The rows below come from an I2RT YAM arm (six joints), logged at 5 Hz.
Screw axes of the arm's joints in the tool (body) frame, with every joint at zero. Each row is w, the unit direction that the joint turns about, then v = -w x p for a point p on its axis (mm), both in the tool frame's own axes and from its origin. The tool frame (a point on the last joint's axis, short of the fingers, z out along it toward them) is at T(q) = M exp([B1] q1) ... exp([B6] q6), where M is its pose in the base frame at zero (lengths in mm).
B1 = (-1, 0, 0, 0, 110.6, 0)
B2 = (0, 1, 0, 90.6, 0, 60)
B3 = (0, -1, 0, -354.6, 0, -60)
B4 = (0, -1, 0, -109.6, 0, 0)
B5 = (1, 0, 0, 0, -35.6, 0)
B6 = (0, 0, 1, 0, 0, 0)
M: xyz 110.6 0 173.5 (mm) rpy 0 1.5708 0 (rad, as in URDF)
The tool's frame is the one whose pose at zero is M.
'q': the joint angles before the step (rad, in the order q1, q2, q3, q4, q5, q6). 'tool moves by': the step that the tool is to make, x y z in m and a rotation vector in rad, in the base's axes. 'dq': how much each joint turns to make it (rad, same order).
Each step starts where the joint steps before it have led.
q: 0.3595, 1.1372, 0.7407, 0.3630, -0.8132, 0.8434
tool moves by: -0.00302, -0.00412, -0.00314, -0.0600, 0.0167, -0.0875
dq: -0.0021, -0.0299, 0.0034, -0.1125, 0.0889, -0.0611
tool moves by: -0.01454, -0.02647, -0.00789, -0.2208, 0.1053, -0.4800
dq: -0.0197, -0.1215, 0.0042, -0.3392, 0.4864, -0.0750
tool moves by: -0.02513, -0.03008, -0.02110, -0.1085, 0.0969, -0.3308
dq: -0.0506, -0.1374, -0.0831, -0.1769, 0.2871, 0.0380
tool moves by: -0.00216, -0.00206, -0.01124, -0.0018, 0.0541, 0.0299
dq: -0.0156, -0.0016, -0.0248, -0.0291, -0.0465, -0.0091
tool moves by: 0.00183, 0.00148, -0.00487, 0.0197, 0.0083, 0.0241
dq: -0.0011, 0.0109, -0.0149, 0.0232, -0.0323, 0.0064
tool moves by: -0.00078, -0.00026, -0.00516, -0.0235, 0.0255, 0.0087
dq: -0.0002, 0.0044, -0.0072, -0.0198, 0.0001, -0.0182
